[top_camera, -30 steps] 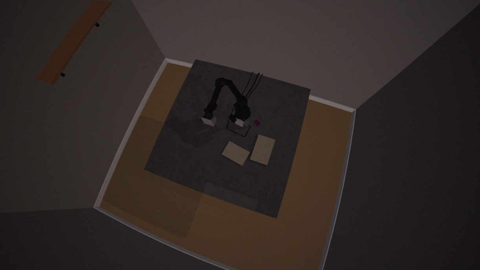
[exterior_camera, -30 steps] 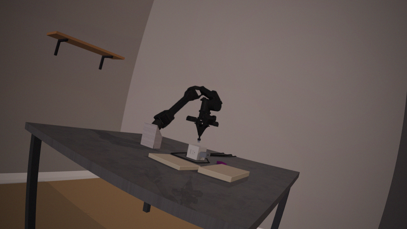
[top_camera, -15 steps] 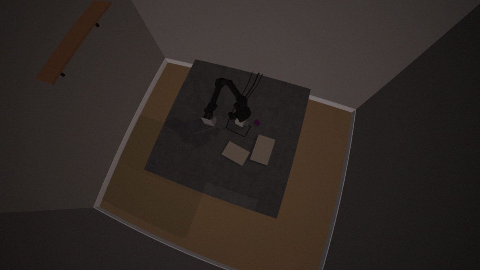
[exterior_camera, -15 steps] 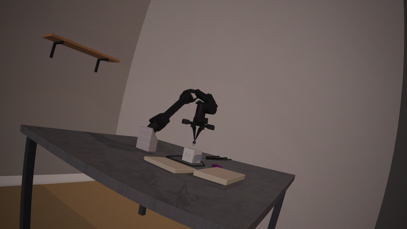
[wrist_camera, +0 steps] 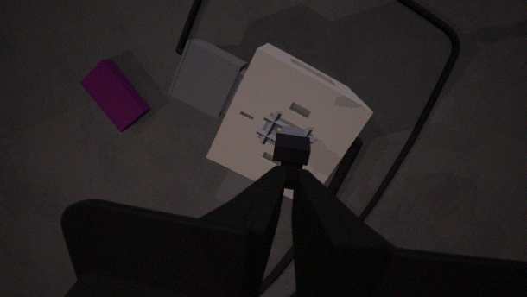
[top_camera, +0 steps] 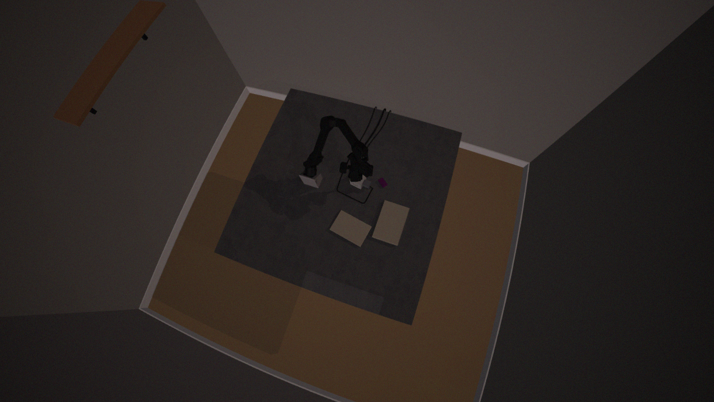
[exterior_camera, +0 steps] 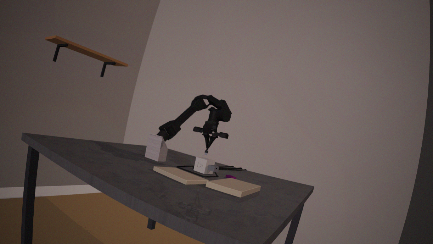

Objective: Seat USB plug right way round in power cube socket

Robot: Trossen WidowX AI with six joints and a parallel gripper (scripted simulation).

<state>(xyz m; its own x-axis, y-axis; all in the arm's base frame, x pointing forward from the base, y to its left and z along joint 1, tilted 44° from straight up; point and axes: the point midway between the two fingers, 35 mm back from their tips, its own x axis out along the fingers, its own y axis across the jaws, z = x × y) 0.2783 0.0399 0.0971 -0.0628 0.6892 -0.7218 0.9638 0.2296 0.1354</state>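
Now: gripper tip 20 mm above the usb plug. From my gripper tip the other things lie so: small purple block (150 mm ahead, 60 mm to the left, 130 mm below).
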